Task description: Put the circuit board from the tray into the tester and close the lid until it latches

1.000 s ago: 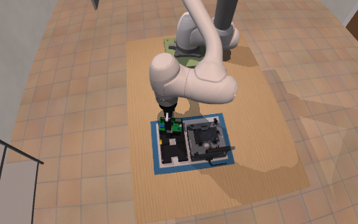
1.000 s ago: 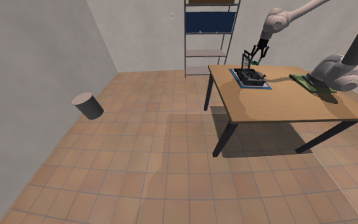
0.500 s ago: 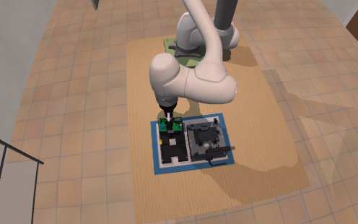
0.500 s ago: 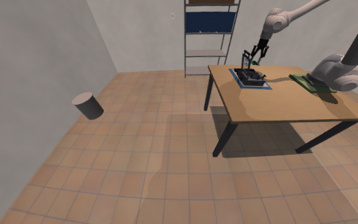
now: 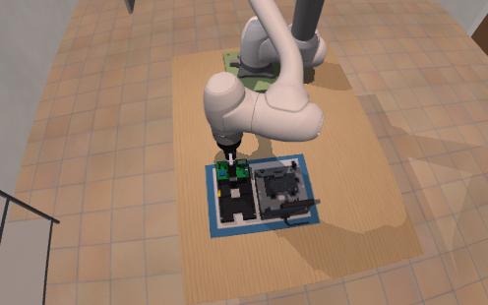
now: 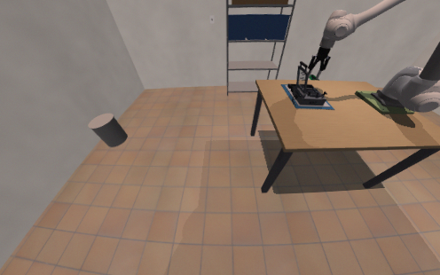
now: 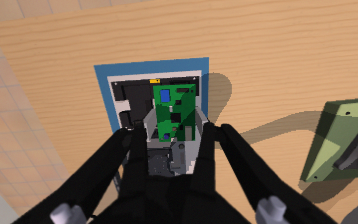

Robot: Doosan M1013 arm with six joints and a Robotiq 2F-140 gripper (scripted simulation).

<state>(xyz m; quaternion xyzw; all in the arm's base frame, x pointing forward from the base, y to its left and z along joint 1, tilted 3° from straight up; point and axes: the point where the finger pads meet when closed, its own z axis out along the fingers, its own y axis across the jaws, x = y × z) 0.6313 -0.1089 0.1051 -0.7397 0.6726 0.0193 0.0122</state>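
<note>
The green circuit board lies 20 mm below my hand. Also, from my hand: tester lid (190 mm to the left, 160 mm ahead, 40 mm above); pin plate (180 mm to the left, 70 mm below, 40 mm ahead).
</note>
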